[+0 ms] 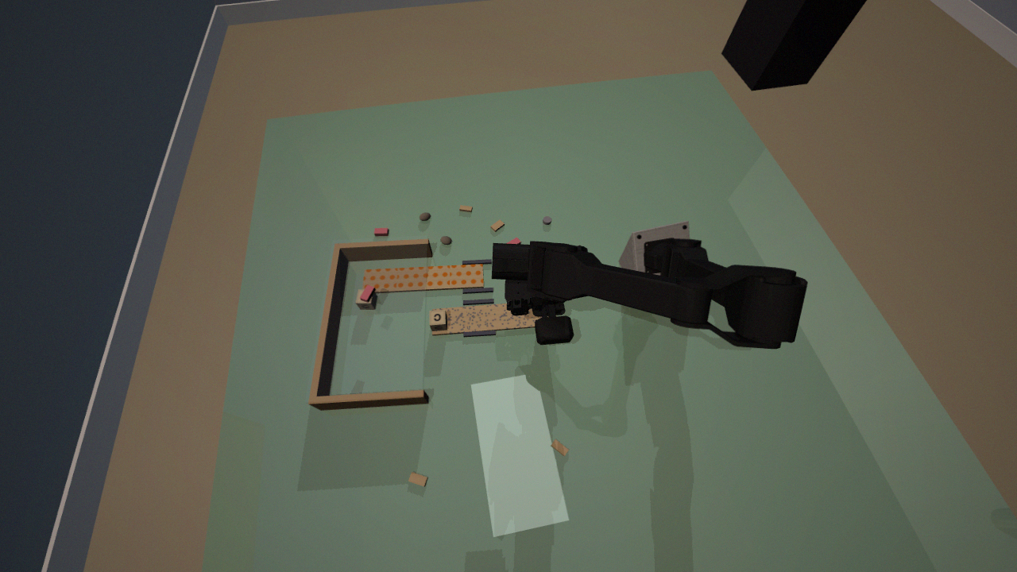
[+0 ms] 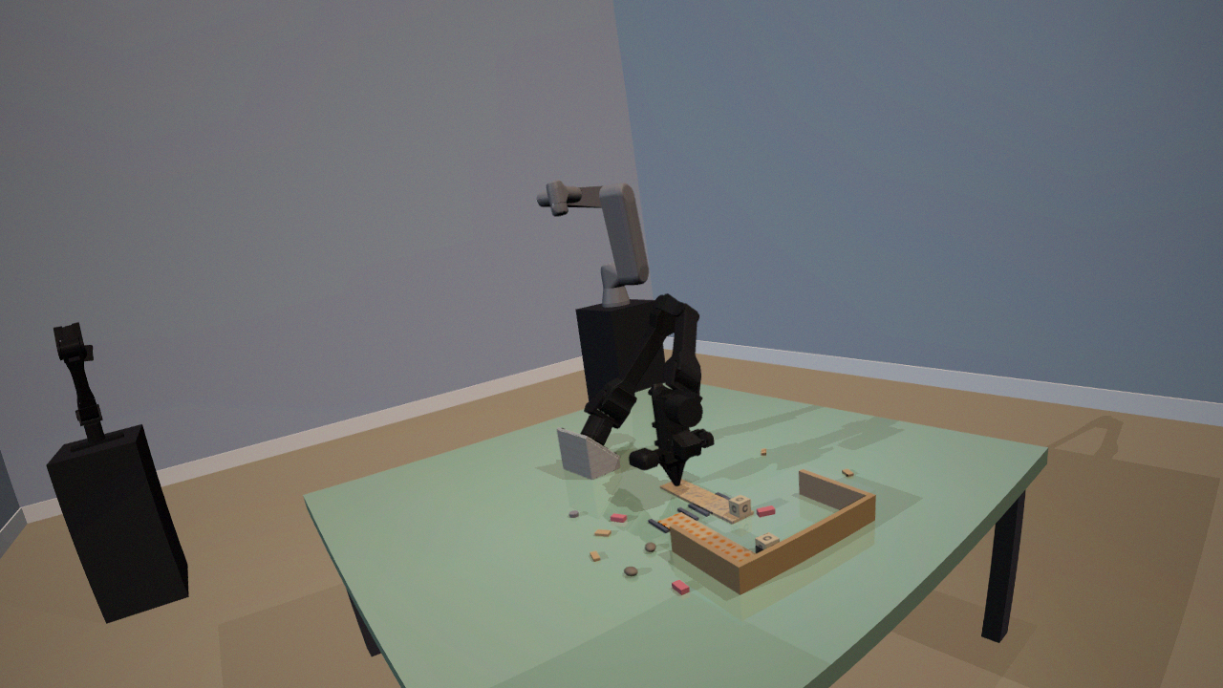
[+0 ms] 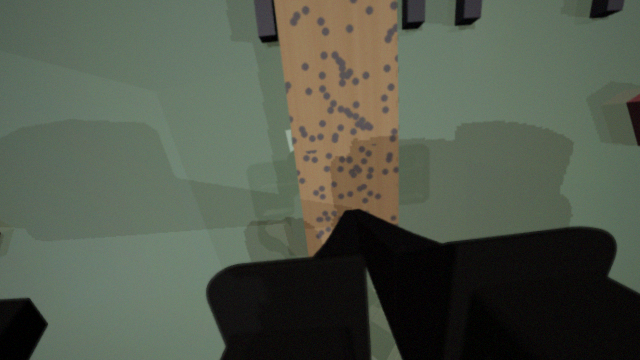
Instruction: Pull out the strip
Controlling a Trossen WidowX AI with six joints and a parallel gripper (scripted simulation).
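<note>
My gripper tip is now 9 cm short of the speckled strip and 1 cm to the left of it.
</note>
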